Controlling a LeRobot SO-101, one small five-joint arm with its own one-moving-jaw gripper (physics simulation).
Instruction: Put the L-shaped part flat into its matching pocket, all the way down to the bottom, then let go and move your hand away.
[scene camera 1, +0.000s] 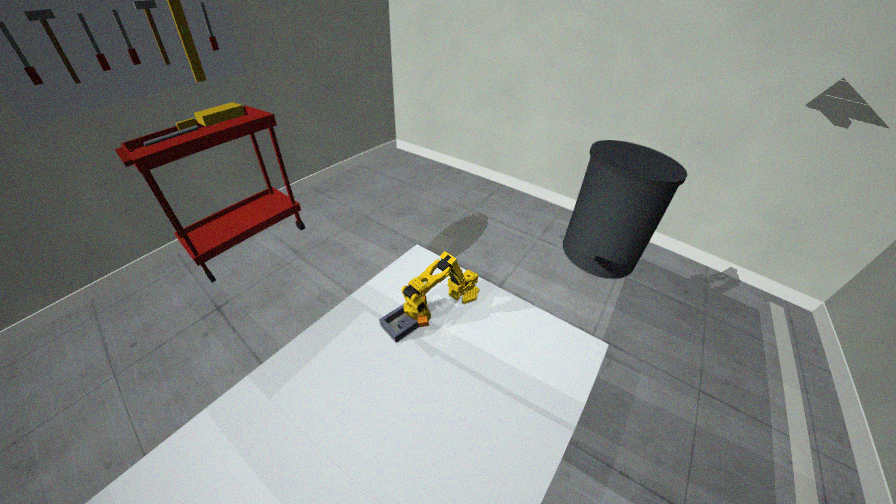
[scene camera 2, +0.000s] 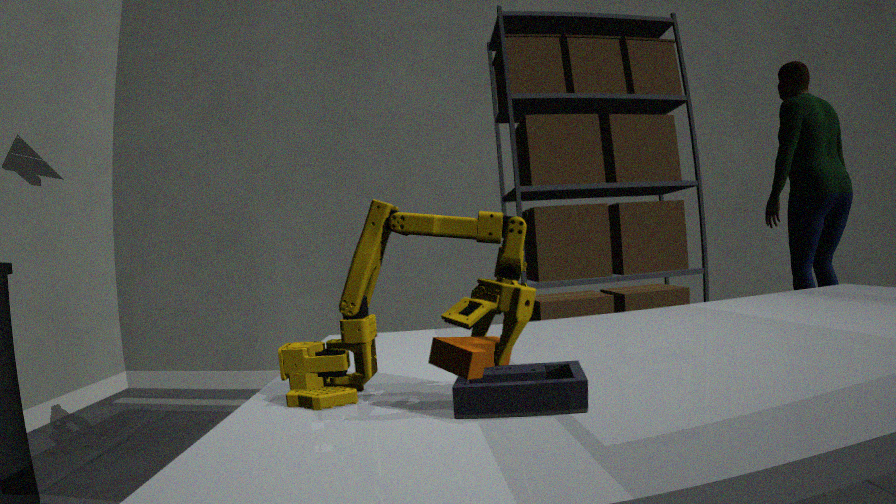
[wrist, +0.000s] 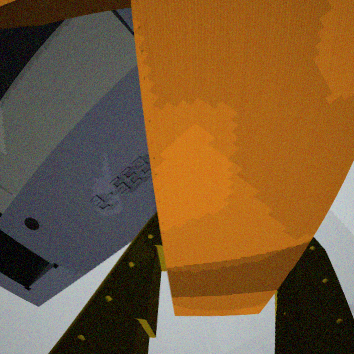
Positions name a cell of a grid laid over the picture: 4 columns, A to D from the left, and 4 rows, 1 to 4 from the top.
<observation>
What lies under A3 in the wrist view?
A dark pocket block.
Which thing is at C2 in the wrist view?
An orange L-shaped part.
</observation>
